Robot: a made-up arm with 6 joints.
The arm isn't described. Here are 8 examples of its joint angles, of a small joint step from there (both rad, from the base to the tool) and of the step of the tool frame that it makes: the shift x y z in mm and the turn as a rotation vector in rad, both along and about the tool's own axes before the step.
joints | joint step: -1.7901 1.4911 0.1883 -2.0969 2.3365 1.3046 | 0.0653 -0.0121 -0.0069 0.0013 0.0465 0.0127
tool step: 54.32 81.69 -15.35 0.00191 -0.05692 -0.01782
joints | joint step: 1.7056 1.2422 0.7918 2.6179 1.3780 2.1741 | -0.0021 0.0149 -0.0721 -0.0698 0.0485 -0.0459
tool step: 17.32 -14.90 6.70 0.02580 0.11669 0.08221
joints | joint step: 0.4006 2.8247 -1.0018 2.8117 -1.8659 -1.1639 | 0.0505 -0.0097 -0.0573 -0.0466 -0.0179 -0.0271
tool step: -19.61 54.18 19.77 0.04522 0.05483 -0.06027
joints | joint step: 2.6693 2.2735 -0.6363 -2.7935 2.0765 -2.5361 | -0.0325 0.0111 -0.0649 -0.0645 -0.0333 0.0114
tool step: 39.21 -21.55 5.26 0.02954 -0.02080 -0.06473
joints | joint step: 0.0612 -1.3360 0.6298 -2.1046 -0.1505 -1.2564 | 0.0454 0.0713 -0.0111 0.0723 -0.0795 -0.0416
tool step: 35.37 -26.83 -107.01 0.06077 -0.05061 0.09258
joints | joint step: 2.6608 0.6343 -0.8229 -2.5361 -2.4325 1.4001 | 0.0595 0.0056 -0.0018 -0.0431 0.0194 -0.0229
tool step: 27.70 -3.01 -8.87 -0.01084 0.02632 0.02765
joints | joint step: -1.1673 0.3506 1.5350 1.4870 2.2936 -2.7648 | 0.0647 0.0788 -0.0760 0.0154 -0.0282 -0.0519
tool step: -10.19 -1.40 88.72 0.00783 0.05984 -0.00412
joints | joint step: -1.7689 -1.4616 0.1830 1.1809 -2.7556 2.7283 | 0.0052 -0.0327 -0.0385 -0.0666 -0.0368 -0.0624
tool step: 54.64 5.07 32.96 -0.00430 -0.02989 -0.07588
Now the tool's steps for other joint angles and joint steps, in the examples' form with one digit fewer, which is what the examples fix.
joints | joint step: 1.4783 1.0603 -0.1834 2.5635 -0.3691 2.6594 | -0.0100 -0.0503 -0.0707 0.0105 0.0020 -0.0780
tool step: 94.5 86.4 6.3 -0.0217 0.0500 0.1168
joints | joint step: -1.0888 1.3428 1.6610 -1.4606 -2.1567 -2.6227 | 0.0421 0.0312 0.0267 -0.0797 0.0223 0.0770
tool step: 44.4 5.1 -46.0 0.1103 -0.1555 0.0769
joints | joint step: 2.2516 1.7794 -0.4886 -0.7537 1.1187 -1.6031 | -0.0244 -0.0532 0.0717 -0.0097 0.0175 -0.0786
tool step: -6.4 -11.9 53.0 -0.0273 0.0748 -0.0531
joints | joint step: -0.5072 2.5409 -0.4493 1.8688 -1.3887 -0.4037 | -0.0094 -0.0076 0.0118 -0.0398 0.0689 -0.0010
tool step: -8.7 -12.5 -1.5 -0.0158 0.0000 -0.0678
